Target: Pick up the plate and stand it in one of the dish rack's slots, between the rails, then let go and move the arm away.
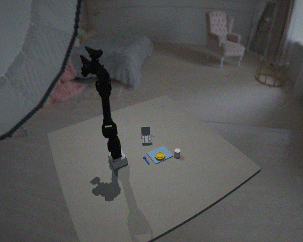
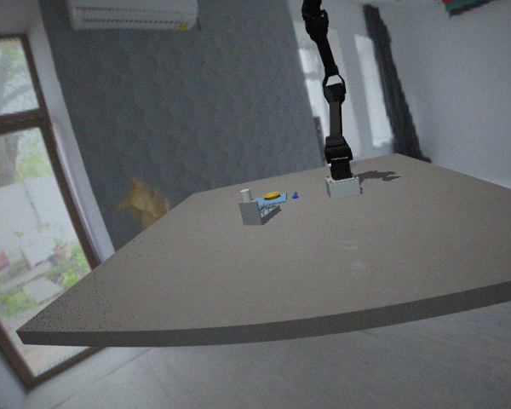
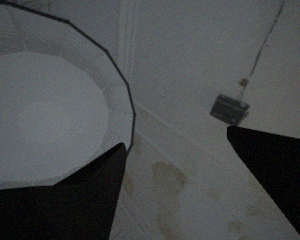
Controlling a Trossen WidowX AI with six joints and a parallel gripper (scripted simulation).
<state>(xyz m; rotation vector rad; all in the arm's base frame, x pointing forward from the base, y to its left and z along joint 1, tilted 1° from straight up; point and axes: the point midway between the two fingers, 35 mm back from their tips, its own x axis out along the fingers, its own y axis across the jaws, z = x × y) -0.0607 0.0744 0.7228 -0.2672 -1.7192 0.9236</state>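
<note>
Right now the yellow plate is 36 cm ahead of my gripper tip, 22 cm to the right of it and 79 cm below it. The rest, counted from my gripper tip: blue spoon: 26 cm ahead, 18 cm to the right, 81 cm below; white cup: 48 cm ahead, 27 cm to the right, 79 cm below; grey dish rack: 38 cm ahead, 2 cm to the left, 79 cm below.
</note>
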